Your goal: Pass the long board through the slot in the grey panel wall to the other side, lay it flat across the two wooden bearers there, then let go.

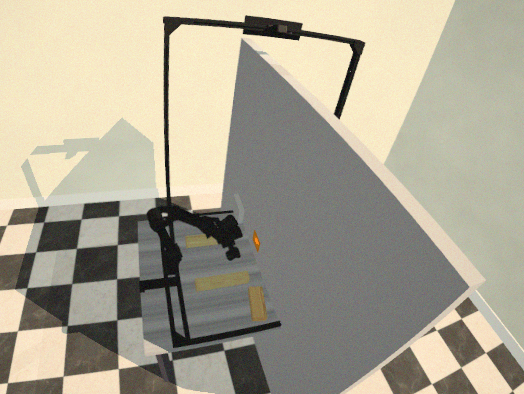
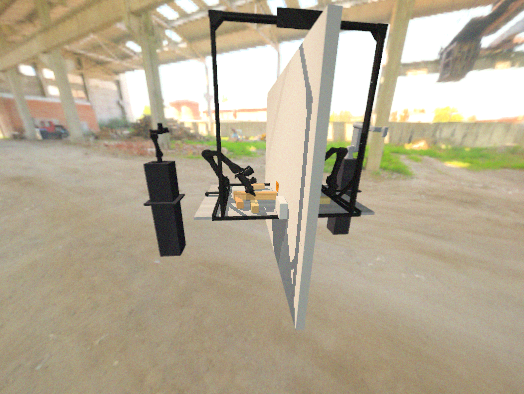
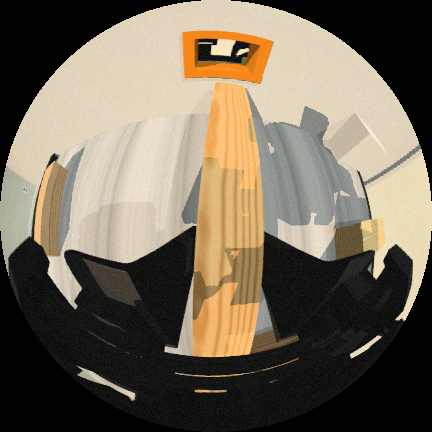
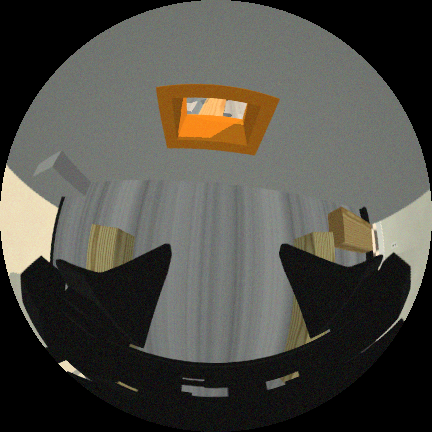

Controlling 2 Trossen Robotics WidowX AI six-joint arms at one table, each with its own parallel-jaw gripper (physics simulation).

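Frame: origin at the left arm's base, x left, y back, z up, level; centimetres.
Seen in the pictures: left gripper, between the fingertips: (image 2: pixel 255 195) (image 3: pixel 224 232); right gripper, between the fingertips: (image 3: pixel 209 58) (image 4: pixel 227 250); right arm's base, origin of its link: (image 1: pixel 170 269) (image 2: pixel 331 193) (image 3: pixel 203 55).
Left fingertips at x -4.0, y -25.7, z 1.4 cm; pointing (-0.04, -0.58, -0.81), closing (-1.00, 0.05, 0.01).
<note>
Pixels of each thing's top centre, then the offset from my left fingertips to it. "pt": a spot on its surface instead.
- long board, centre of its top: (image 3: pixel 231 228) (image 4: pixel 219 89) (image 2: pixel 255 192) dx +0.0, dy +0.1, dz +2.6 cm
- orange-framed slot, a spot on its surface: (image 4: pixel 215 91) pt dx -0.5, dy -22.8, dz +9.8 cm
- wooden block, centre of its top: (image 4: pixel 360 231) (image 1: pixel 257 301) dx +29.3, dy -29.9, dz +0.5 cm
The long board (image 2: pixel 265 195) (image 3: pixel 230 200) (image 4: pixel 214 106) points at the orange-framed slot (image 1: pixel 254 235) (image 2: pixel 277 186) (image 3: pixel 220 72) (image 4: pixel 215 91) in the panel wall (image 1: pixel 325 225) (image 2: pixel 285 125) (image 3: pixel 150 75) (image 4: pixel 215 40). Its far end is near the slot, on the left arm's side. My left gripper (image 2: pixel 252 192) (image 3: pixel 224 232) is shut on the board, one finger against each side. On the other side, my right gripper (image 1: pixel 233 252) (image 4: pixel 227 250) is open and empty, above and between two wooden bearers, one bearer (image 1: pixel 200 241) (image 4: pixel 104 250) and the other bearer (image 1: pixel 222 281) (image 4: pixel 322 240).
A wooden block (image 1: pixel 257 303) (image 4: pixel 350 232) lies near the wall on the right arm's side. On the left arm's side lie more blocks, one block (image 3: pixel 50 210) at the left and another block (image 3: pixel 357 240) at the right. A black frame (image 1: pixel 166 110) (image 2: pixel 216 90) surrounds the table.
</note>
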